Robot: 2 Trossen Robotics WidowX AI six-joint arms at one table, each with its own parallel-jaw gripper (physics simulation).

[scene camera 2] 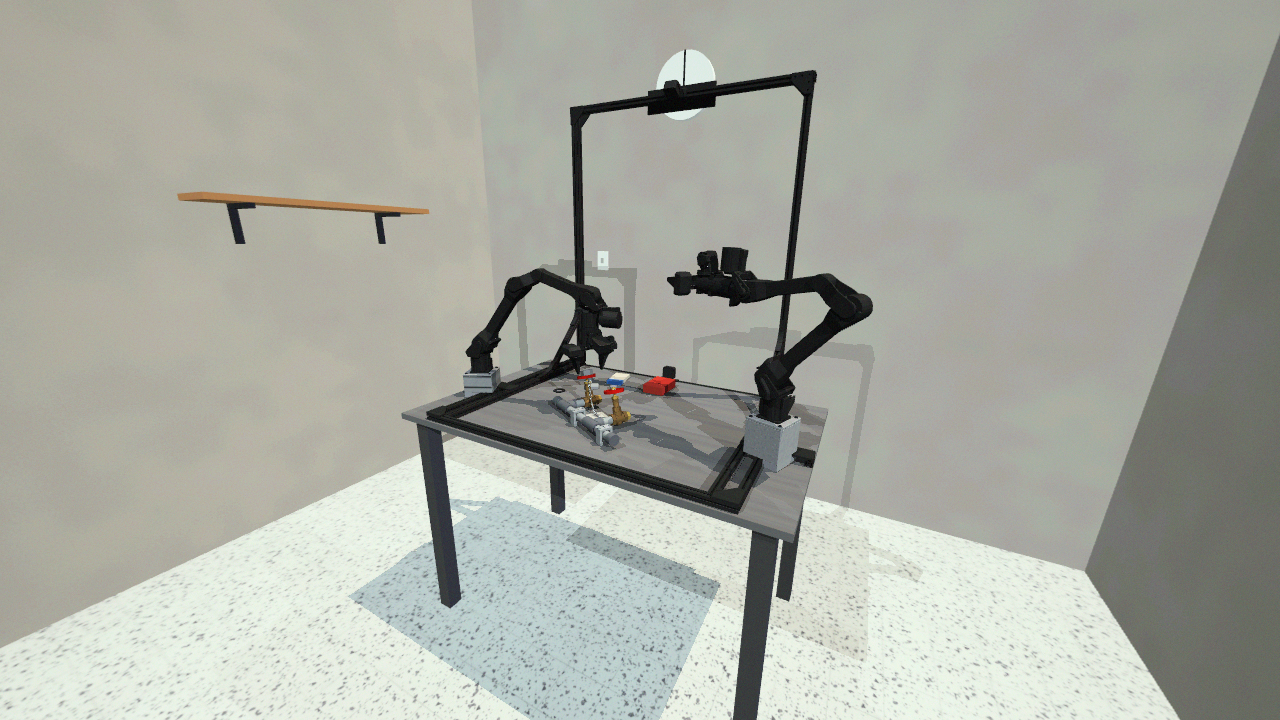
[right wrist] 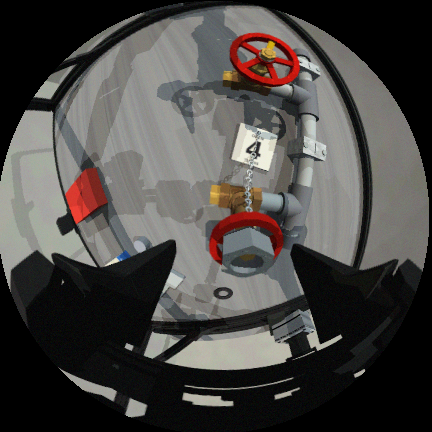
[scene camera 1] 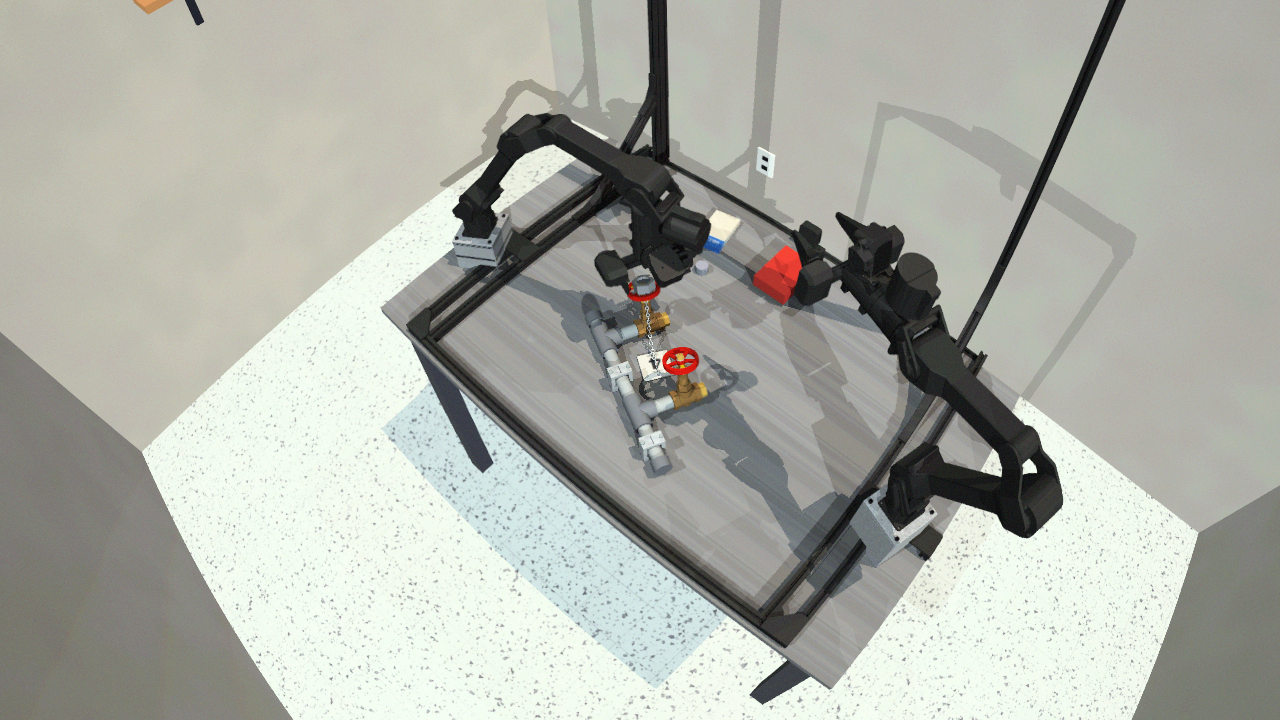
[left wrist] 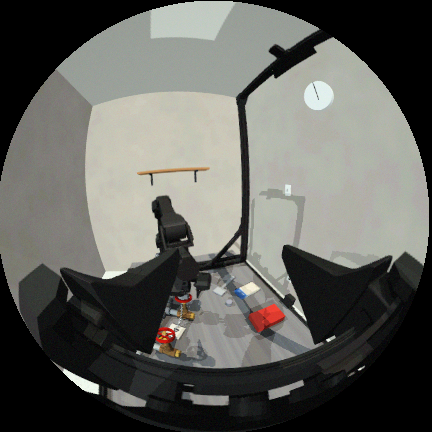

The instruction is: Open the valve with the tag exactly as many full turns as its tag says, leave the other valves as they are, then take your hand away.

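Places are measured from the left arm's base along level axes (x ahead, y left, z up), in millimetres.
Pixels of known places: left gripper, fingertip midpoint: (scene camera 1: 815, 222) (left wrist: 231, 252); right gripper, fingertip midpoint: (scene camera 2: 590, 371) (right wrist: 236, 248) (scene camera 1: 649, 284) (left wrist: 184, 295); left arm's base, origin of the base link: (scene camera 2: 773, 417) (scene camera 1: 901, 507); right arm's base, origin of the base link: (scene camera 2: 481, 370) (right wrist: 296, 336) (scene camera 1: 480, 227).
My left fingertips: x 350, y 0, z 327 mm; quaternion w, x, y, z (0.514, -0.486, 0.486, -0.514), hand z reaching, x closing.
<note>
For each thing: its middle in the pictures, then the offset to it from my left fingertips. "spot": a spot on its surface instead.
- tagged valve's red handwheel, body centre: (right wrist: 246, 244) (scene camera 1: 643, 289) (scene camera 2: 586, 376) dx +260, dy +144, dz -337 mm
- grey hex nut, body centre: (right wrist: 245, 253) (scene camera 1: 643, 284) dx +261, dy +142, dz -325 mm
- chain, surface spot: (right wrist: 248, 182) spot: dx +216, dy +158, dz -407 mm
- white tag, surface spot: (right wrist: 240, 147) (scene camera 1: 664, 359) (left wrist: 180, 330) spot: dx +168, dy +153, dz -441 mm
- valve's red wheel, body centre: (right wrist: 265, 57) (scene camera 1: 680, 360) (scene camera 2: 614, 391) (left wrist: 164, 334) dx +90, dy +166, dz -337 mm
- red box, body centre: (scene camera 1: 784, 274) (right wrist: 83, 197) (scene camera 2: 659, 385) (left wrist: 266, 317) dx +220, dy -171, dz -431 mm
- cream box, body centre: (scene camera 1: 717, 231) (right wrist: 120, 268) (scene camera 2: 618, 379) (left wrist: 246, 289) dx +402, dy -119, dz -438 mm
- small grey cylinder, body centre: (right wrist: 141, 244) (scene camera 1: 701, 268) dx +324, dy -28, dz -437 mm
The tagged valve's red handwheel (scene camera 1: 642, 297) (scene camera 2: 586, 377) (right wrist: 260, 217) carries a grey hex nut (scene camera 1: 643, 282) (right wrist: 247, 246) on top. A chain (right wrist: 249, 182) runs from this valve to a white tag (scene camera 1: 650, 364) (left wrist: 176, 330) (right wrist: 240, 147), marked with a large 4. The other valve's red wheel (scene camera 2: 613, 390) (right wrist: 233, 54) stands farther up in the right wrist view, with no nut on it. My right gripper (scene camera 1: 640, 271) (scene camera 2: 589, 365) (right wrist: 236, 248) is open just above the tagged valve, pointing down. My left gripper (scene camera 1: 819, 248) (scene camera 2: 673, 282) (left wrist: 231, 252) is open and empty, high above the table.
A grey pipe (scene camera 1: 633, 402) (right wrist: 308, 127) joins both valves. A red box (scene camera 1: 778, 275) (left wrist: 267, 318) (right wrist: 87, 195), a blue and cream box (scene camera 1: 723, 225) (left wrist: 250, 288) and a small grey cylinder (scene camera 1: 701, 266) (right wrist: 142, 244) lie toward the back of the table.
</note>
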